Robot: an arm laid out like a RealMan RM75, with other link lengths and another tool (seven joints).
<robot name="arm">
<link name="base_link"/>
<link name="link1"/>
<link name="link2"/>
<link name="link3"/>
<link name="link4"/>
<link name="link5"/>
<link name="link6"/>
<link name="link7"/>
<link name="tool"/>
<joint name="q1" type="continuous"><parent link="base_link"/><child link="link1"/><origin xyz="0 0 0.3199"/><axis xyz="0 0 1"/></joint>
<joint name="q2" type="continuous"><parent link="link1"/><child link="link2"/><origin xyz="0 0 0"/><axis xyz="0 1 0"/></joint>
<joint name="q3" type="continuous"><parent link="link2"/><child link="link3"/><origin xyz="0 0 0.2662"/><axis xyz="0 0 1"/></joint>
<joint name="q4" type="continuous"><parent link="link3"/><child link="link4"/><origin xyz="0 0 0"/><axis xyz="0 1 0"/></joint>
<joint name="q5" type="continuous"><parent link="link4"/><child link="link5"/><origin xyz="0 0 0.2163"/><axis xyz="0 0 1"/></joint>
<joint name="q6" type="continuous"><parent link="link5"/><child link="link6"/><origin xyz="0 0 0"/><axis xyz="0 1 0"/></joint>
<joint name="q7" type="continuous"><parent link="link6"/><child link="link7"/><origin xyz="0 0 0.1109"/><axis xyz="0 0 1"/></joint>
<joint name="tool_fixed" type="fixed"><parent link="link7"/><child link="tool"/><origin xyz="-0.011 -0.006 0.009" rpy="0.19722 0 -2.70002"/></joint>
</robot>
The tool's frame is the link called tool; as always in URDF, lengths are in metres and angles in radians. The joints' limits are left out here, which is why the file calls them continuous.
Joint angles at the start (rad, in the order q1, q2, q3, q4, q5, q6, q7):
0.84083 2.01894 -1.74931 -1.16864 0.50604 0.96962 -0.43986
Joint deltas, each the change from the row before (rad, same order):
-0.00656 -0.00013 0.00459 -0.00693 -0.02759 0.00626 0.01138
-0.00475 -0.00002 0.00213 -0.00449 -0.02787 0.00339 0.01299
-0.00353 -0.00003 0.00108 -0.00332 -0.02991 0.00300 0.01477
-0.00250 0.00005 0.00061 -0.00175 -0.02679 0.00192 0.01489
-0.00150 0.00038 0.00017 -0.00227 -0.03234 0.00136 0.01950
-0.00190 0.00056 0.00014 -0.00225 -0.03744 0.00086 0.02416
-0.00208 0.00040 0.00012 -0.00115 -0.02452 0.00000 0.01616
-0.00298 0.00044 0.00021 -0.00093 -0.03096 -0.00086 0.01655
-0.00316 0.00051 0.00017 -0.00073 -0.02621 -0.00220 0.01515
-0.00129 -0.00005 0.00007 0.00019 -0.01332 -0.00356 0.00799
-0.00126 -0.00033 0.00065 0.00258 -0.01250 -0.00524 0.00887
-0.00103 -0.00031 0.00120 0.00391 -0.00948 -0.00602 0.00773
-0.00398 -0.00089 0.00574 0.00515 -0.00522 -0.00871 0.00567
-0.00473 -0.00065 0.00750 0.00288 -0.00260 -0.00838 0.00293
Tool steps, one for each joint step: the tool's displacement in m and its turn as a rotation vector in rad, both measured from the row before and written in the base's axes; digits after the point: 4 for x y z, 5 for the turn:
0.0029 0.0009 0.0030 0.01729 -0.01356 -0.00639
0.0025 0.0010 0.0025 0.01776 -0.01378 -0.00506
0.0024 0.0011 0.0024 0.01895 -0.01526 -0.00479
0.0021 0.0011 0.0020 0.01764 -0.01281 -0.00513
0.0016 0.0014 0.0023 0.02200 -0.01386 -0.00448
0.0018 0.0016 0.0027 0.02653 -0.01443 -0.00585
0.0015 0.0010 0.0018 0.01787 -0.00883 -0.00451
0.0021 0.0012 0.0023 0.02161 -0.01325 -0.00304
0.0018 0.0010 0.0020 0.01925 -0.00951 -0.00259
0.0007 0.0007 0.0011 0.01092 -0.00382 0.00035
0.0013 0.0010 0.0012 0.01158 -0.00252 -0.00136
0.0014 0.0010 0.0009 0.00999 -0.00062 -0.00205
0.0029 0.0013 0.0017 0.01106 0.00479 -0.00590
0.0025 0.0011 0.0020 0.00997 0.00710 -0.00478

